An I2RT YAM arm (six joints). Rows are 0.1 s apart.
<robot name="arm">
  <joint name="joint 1" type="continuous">
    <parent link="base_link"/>
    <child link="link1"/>
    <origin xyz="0 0 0.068" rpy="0 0 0"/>
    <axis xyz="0 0 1"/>
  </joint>
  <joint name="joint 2" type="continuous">
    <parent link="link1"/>
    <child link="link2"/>
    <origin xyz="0.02 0.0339 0.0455" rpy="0 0 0"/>
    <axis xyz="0 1 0"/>
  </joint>
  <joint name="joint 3" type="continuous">
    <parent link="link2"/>
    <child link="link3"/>
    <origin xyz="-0.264 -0.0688 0" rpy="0 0 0"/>
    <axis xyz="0 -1 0"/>
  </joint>
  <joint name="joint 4" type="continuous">
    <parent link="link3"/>
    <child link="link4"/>
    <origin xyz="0.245 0.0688 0.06" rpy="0 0 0"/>
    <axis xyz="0 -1 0"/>
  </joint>
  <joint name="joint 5" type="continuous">
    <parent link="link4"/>
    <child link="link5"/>
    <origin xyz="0.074 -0.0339 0.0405" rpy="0 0 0"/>
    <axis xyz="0 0 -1"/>
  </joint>
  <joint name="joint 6" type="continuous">
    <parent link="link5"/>
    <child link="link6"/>
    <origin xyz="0.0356 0 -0.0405" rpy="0 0 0"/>
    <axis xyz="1 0 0"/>
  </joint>
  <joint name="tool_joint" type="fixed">
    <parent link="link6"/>
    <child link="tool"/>
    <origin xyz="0 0 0" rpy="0 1.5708 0"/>
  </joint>
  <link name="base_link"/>
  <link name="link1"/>
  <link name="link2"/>
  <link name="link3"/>
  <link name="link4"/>
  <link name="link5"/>
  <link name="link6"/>
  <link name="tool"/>
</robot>
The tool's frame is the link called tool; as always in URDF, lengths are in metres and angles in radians. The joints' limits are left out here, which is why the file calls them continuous.
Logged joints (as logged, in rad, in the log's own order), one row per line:
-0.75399 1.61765 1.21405 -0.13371 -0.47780 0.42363
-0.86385 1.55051 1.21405 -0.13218 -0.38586 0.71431
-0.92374 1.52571 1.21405 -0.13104 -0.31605 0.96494
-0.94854 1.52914 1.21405 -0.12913 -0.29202 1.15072
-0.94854 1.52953 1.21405 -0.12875 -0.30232 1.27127
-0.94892 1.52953 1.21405 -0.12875 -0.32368 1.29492
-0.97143 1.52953 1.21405 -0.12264 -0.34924 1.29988
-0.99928 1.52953 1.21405 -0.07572 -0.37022 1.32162
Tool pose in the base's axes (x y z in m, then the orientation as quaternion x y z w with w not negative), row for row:
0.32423 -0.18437 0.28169 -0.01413 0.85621 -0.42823 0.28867
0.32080 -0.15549 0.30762 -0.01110 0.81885 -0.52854 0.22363
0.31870 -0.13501 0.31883 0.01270 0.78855 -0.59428 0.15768
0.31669 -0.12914 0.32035 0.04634 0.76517 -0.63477 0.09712
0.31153 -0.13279 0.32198 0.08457 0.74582 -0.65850 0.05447
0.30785 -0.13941 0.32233 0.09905 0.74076 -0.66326 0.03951
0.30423 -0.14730 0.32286 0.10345 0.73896 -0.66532 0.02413
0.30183 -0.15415 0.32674 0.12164 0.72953 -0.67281 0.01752
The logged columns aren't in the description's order. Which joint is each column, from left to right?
Columns, left to right: joint 6, joint 2, joint 3, joint 4, joint 1, joint 5.
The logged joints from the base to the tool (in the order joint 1, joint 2, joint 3, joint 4, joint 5, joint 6), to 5 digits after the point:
-0.47780 1.61765 1.21405 -0.13371 0.42363 -0.75399
-0.38586 1.55051 1.21405 -0.13218 0.71431 -0.86385
-0.31605 1.52571 1.21405 -0.13104 0.96494 -0.92374
-0.29202 1.52914 1.21405 -0.12913 1.15072 -0.94854
-0.30232 1.52953 1.21405 -0.12875 1.27127 -0.94854
-0.32368 1.52953 1.21405 -0.12875 1.29492 -0.94892
-0.34924 1.52953 1.21405 -0.12264 1.29988 -0.97143
-0.37022 1.52953 1.21405 -0.07572 1.32162 -0.99928

